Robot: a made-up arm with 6 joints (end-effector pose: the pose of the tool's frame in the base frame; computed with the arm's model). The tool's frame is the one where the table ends. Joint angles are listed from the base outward.
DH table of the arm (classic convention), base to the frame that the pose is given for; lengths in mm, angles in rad. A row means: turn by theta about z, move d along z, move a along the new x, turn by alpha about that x. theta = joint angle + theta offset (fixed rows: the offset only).
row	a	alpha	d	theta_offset
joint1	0	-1.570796	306	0
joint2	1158.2	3.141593	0	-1.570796
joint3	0	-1.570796	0	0
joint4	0	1.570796	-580.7	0
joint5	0	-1.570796	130	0
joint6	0	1.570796	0	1.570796
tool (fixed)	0	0	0	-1.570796
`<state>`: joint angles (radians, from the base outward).
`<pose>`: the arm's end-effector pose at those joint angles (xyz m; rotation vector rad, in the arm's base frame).
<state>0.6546 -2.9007 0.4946 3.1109 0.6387 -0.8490</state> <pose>-0.7434 -0.4068 -0.9684 -0.0869 -1.1672 -2.1143</pose>
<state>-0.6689 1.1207 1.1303 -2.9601 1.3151 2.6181</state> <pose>1.3531 -0.9066 0.7920 0.7104 1.1127 -1.0268</pose>
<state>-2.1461 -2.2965 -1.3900 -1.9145 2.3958 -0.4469</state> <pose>0.2609 0.3218 -0.0809 0.8033 2.0588 0.1005</pose>
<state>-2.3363 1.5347 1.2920 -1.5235 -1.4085 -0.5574</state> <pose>-1.1754 -1.2142 0.0822 2.1943 -1.0297 -0.5309</pose>
